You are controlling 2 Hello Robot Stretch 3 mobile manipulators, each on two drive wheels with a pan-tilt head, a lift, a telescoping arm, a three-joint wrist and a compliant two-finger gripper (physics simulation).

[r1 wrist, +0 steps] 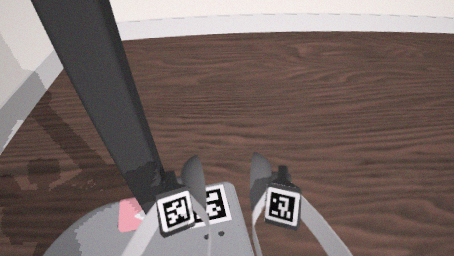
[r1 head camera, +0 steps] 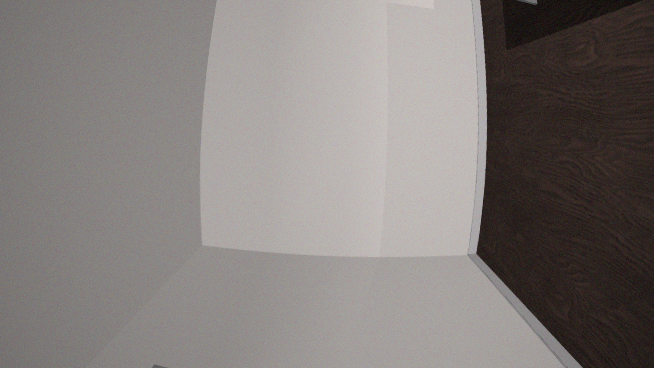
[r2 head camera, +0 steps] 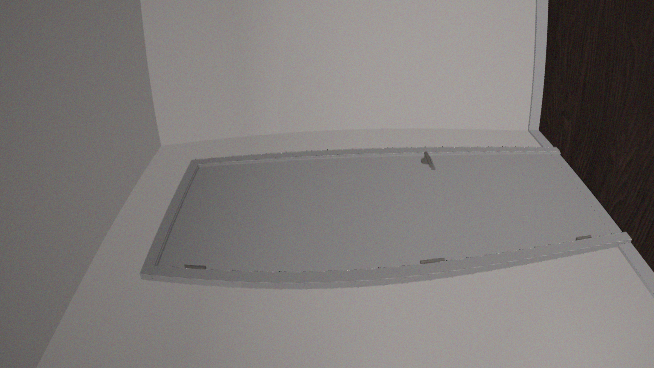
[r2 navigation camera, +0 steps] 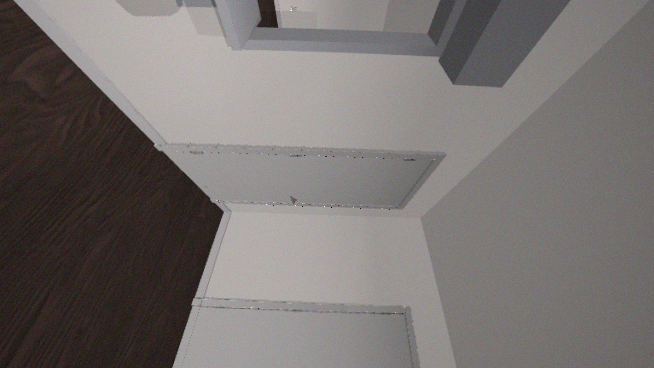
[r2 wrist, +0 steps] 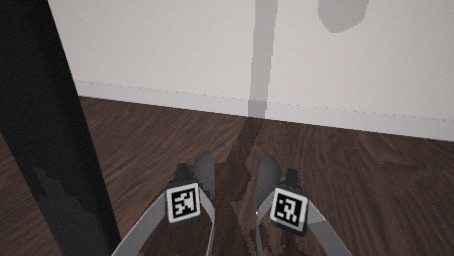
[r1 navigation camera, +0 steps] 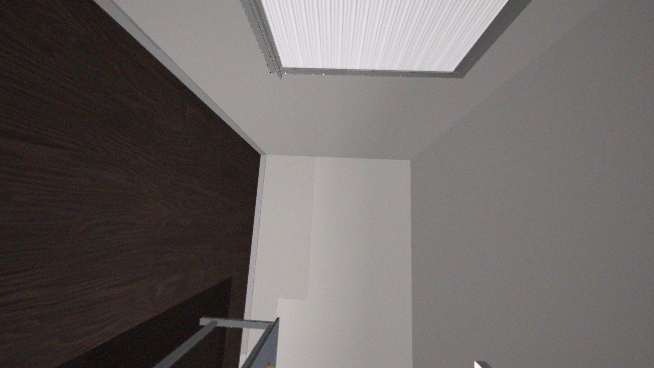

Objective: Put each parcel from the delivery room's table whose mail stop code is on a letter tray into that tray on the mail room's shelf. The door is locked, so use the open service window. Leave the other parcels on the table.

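r1's gripper (r1 wrist: 226, 172) is open and empty, over the robot's own grey base. r2's gripper (r2 wrist: 236, 172) is open and empty, above the dark wood floor near a wall. Part of the service window's grey frame (r2 navigation camera: 345, 41) shows at the top of the r2 navigation view, and its opening shows the space beyond. A closed grey door (r2 head camera: 320, 215) (r2 navigation camera: 310, 177) is in the wall; whether it is the locked one I cannot tell. No parcels or letter trays can be made out.
A grey metal-framed piece of furniture (r1 navigation camera: 260, 350) is cut off at the bottom of the r1 navigation view. A bright ribbed panel (r1 navigation camera: 370, 35) is in the wall there. A grey block (r2 navigation camera: 492, 55) juts out beside the window. Another grey panel (r2 navigation camera: 305, 337) is lower in that view.
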